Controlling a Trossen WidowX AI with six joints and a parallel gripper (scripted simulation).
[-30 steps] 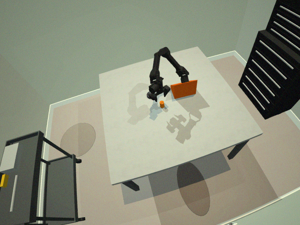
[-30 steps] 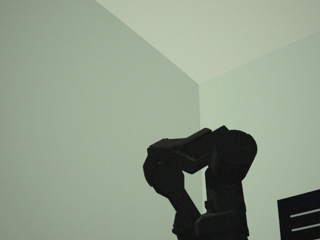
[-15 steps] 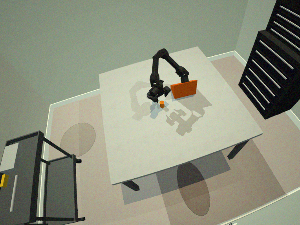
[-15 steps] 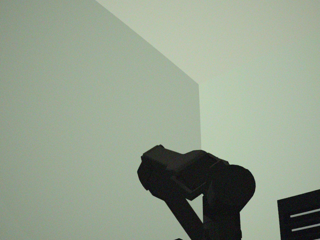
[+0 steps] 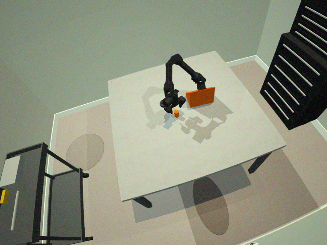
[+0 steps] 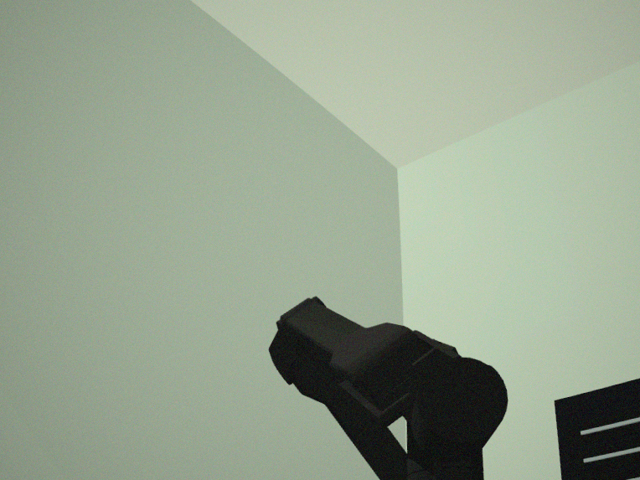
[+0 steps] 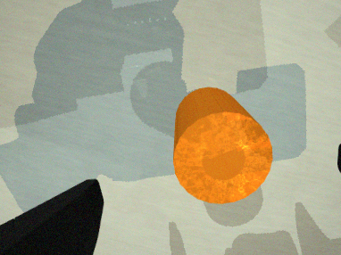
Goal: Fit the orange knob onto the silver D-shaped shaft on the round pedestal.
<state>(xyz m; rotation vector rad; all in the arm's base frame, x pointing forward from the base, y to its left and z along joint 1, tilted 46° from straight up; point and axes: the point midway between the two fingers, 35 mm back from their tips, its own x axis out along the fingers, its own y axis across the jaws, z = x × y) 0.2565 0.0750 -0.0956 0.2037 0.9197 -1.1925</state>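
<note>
My gripper tip is now 30 mm above the orange knob. Also, from my gripper tip: round black pedestal 80 mm ahead, 150 mm to the right, 40 mm below.
</note>
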